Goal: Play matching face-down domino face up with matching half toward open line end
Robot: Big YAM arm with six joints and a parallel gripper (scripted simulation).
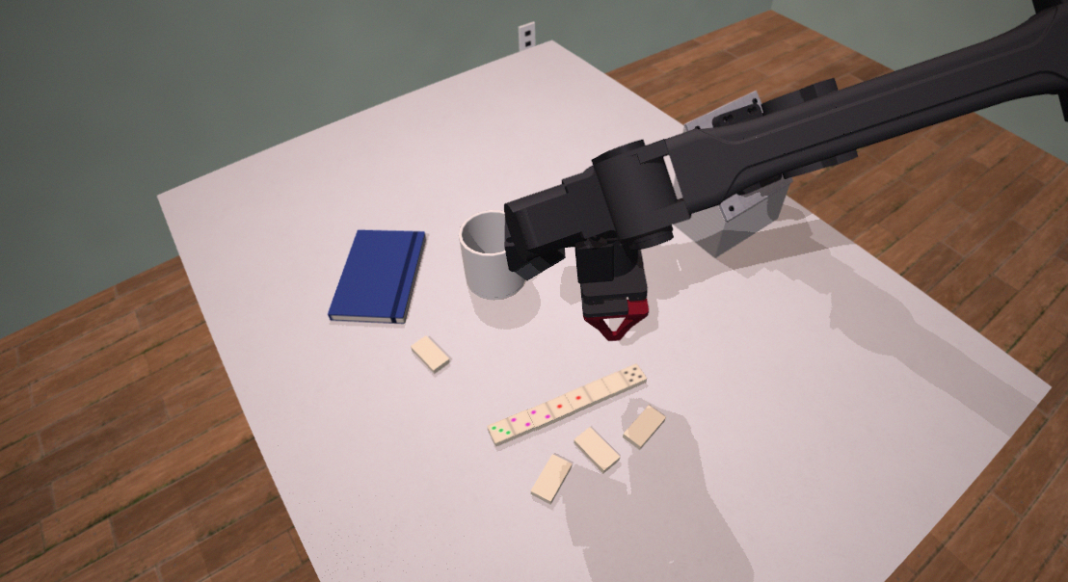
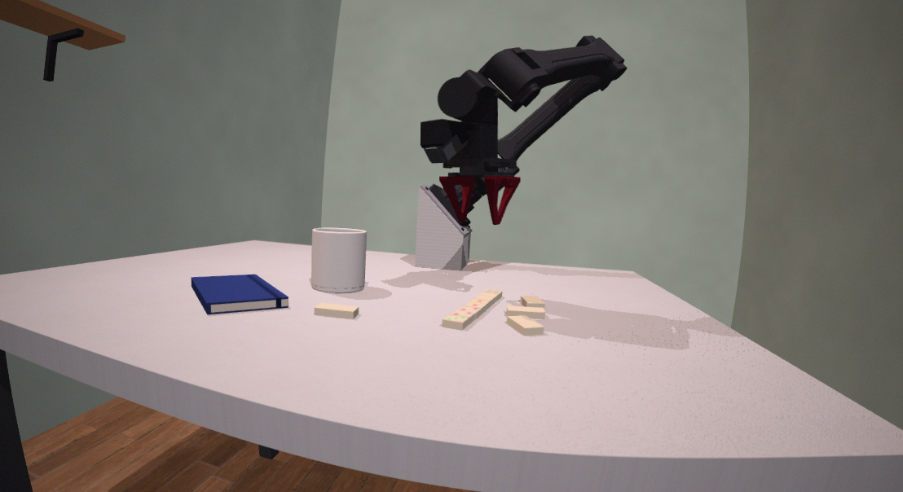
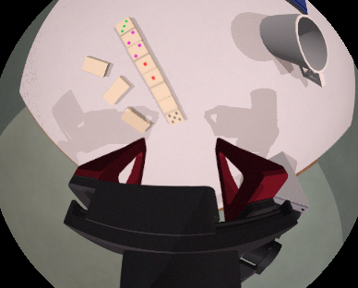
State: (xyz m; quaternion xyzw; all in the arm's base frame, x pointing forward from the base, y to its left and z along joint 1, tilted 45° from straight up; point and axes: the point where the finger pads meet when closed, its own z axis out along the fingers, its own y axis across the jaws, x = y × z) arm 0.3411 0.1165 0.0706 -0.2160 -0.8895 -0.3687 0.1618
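The domino lies 10 mm ahead of my hand, 90 mm to the left of it and 130 mm below it. From my hand the other things lie so: white mug: 30 mm ahead, 220 mm to the right, 90 mm below; blue notebook: 190 mm ahead, 320 mm to the right, 120 mm below.
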